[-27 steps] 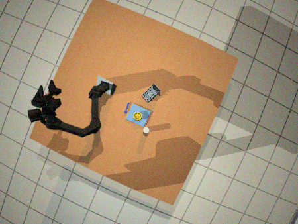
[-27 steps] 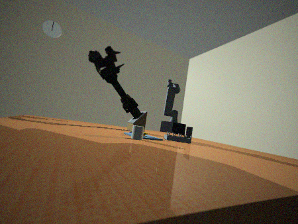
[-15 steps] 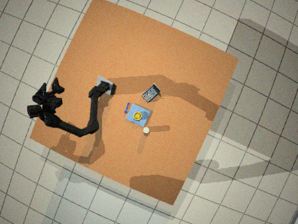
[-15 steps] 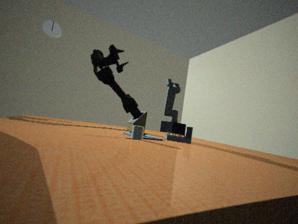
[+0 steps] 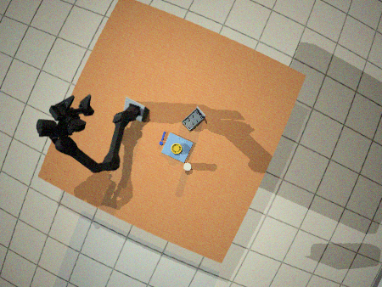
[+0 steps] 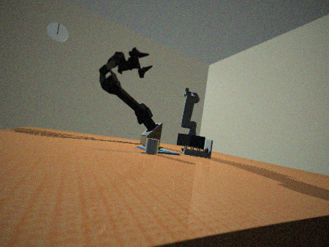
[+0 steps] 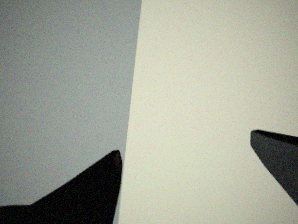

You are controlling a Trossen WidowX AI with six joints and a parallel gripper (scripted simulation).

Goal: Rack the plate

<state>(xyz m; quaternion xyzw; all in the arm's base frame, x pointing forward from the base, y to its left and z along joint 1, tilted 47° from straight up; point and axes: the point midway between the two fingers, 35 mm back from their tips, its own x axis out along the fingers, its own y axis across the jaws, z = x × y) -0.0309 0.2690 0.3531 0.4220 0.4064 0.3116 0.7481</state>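
Right now my gripper tip is 380 mm short of the yellow plate, 90 mm to the left of it and 530 mm above it. Round my gripper tip: blue spoon (280 mm ahead, 70 mm to the right, 540 mm below); light blue mat (380 mm ahead, 90 mm to the right, 540 mm below); dish rack (410 mm ahead, 100 mm to the left, 520 mm below).
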